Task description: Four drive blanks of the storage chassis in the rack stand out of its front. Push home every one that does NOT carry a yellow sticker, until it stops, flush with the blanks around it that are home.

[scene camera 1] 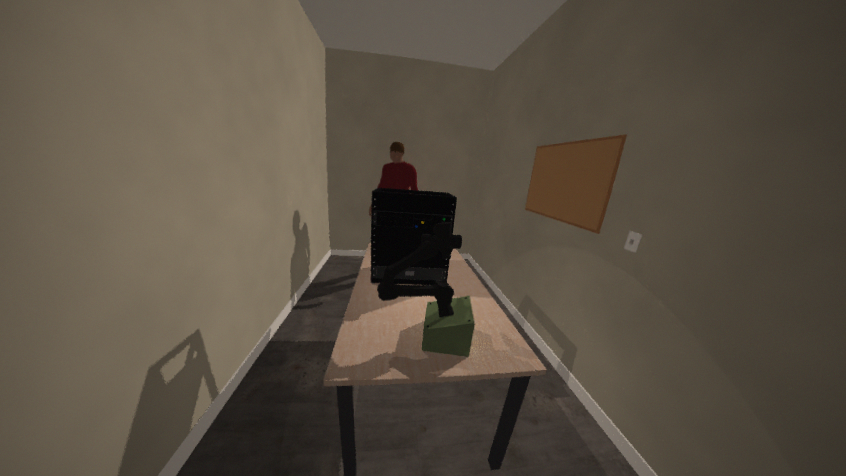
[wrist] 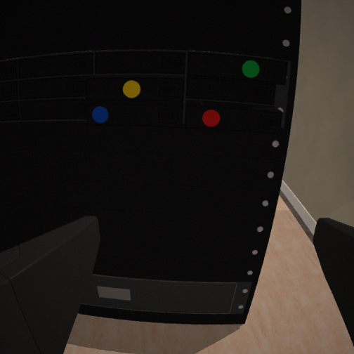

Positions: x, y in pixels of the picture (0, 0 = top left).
A black rack shows in scene camera 1 (394, 235) and in the wrist view (185, 194).
